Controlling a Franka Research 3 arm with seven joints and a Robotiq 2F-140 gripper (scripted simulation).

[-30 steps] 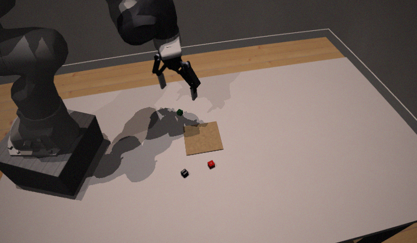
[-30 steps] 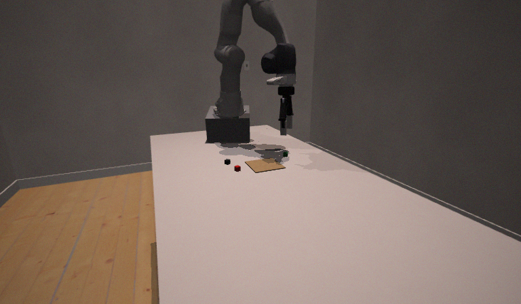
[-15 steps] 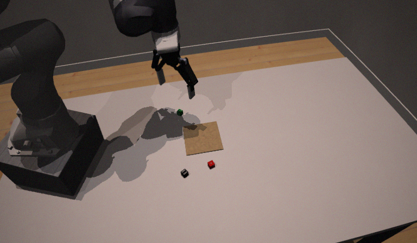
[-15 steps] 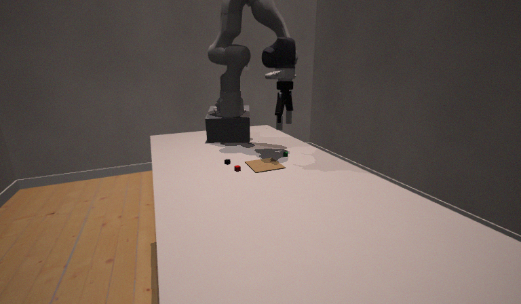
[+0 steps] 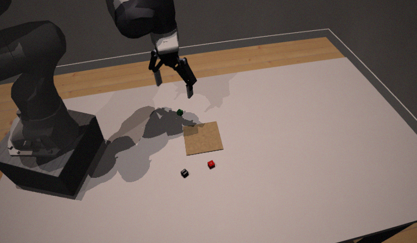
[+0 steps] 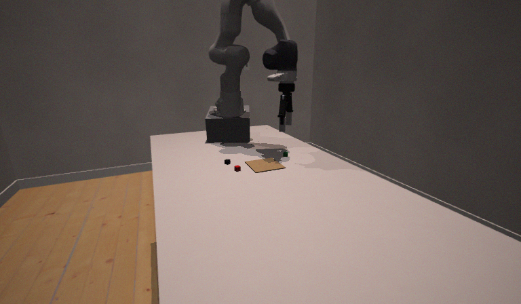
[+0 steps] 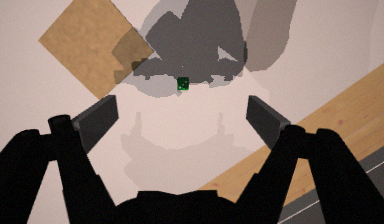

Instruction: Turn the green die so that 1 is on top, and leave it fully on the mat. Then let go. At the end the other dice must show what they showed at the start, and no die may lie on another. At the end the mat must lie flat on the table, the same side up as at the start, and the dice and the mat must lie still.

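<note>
The green die lies 140 mm below my hand. Also, from my hand: tan mat 150 mm to the right, 150 mm below, 60 mm ahead; black die 290 mm to the right, 140 mm below, 40 mm behind; red die 280 mm to the right, 140 mm below, 60 mm ahead.
</note>
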